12 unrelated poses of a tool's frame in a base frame.
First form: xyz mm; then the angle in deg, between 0 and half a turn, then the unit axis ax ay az.
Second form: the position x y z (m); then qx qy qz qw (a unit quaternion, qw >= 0). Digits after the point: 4 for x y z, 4 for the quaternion.
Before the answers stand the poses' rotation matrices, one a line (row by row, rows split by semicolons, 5 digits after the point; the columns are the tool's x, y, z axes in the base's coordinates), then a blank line. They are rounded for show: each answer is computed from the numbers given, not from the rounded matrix.
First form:
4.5 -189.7 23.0 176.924 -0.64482 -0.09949 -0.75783
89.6 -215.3 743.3 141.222 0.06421 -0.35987 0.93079
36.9 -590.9 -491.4 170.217 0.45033 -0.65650 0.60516
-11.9 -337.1 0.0 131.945 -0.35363 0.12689 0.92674
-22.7 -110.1 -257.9 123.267 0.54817 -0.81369 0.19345
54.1 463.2 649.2 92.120 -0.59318 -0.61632 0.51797
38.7 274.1 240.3 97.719 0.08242 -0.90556 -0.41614
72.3 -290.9 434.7 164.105 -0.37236 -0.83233 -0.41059
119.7 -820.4 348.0 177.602 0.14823 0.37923 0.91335
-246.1 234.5 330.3 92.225 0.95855 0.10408 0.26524
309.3 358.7 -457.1 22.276 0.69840 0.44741 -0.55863
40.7 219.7 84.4 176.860 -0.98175 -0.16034 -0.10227
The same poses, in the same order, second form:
-0.16757 0.16888 0.97129; 0.08755 -0.97878 0.18529; 0.98197 0.11608 0.14923
-0.77224 -0.62408 -0.11903; 0.54184 -0.54911 -0.63631; 0.33175 -0.55588 0.76220
-0.58282 -0.68981 0.42953; -0.48415 -0.12975 -0.86531; 0.65263 -0.71227 -0.25835
-0.45977 -0.76416 -0.45240; 0.61443 -0.64155 0.45922; -0.64116 -0.06683 0.76449
-0.08322 -0.85246 -0.51613; -0.52896 0.47673 -0.70209; 0.84456 0.21458 -0.49059
0.32788 -0.13850 -0.93451; 0.89672 0.35691 0.26173; 0.29728 -0.92381 0.24122
-0.12661 0.32771 -0.93626; -0.49703 0.79586 0.34578; 0.85845 0.50913 0.06212
-0.68977 0.72045 0.07197; 0.49555 0.39728 0.77240; 0.52788 0.56844 -0.63105
-0.95520 0.07416 0.28652; 0.15059 -0.71162 0.68624; 0.25479 0.69864 0.66857
0.91566 -0.16140 0.36812; 0.36868 -0.02757 -0.92915; 0.16011 0.98650 0.03426
0.96177 0.23508 0.14048; -0.18844 0.94031 -0.28339; -0.19872 0.24609 0.94866
0.92772 0.32019 0.19187; 0.30899 -0.94712 0.08655; 0.20944 -0.02100 -0.97760

0.0045 -0.1897 0.0230 -0.6446 -0.0995 -0.7576 0.0268
0.0896 -0.2153 0.7433 0.0606 -0.3395 0.8780 0.3320
0.0369 -0.5909 -0.4914 0.4487 -0.6541 0.6030 0.0853
-0.0119 -0.3371 0.0000 -0.3230 0.1159 0.8464 0.4072
-0.0227 -0.1101 -0.2579 0.4823 -0.7160 0.1702 0.4751
0.0541 0.4632 0.6492 -0.4271 -0.4438 0.3730 0.6939
0.0387 0.2741 0.2403 0.0621 -0.6820 -0.3134 0.6579
0.0723 -0.2909 0.4347 -0.3688 -0.8243 -0.4066 0.1383
0.1197 -0.8204 0.3480 0.1482 0.3791 0.9132 0.0209
-0.2461 0.2345 0.3303 0.6908 0.0750 0.1912 0.6932
0.3093 0.3587 -0.4571 0.1349 0.0864 -0.1079 0.9812
0.0407 0.2197 0.0844 -0.9814 -0.1603 -0.1022 0.0274

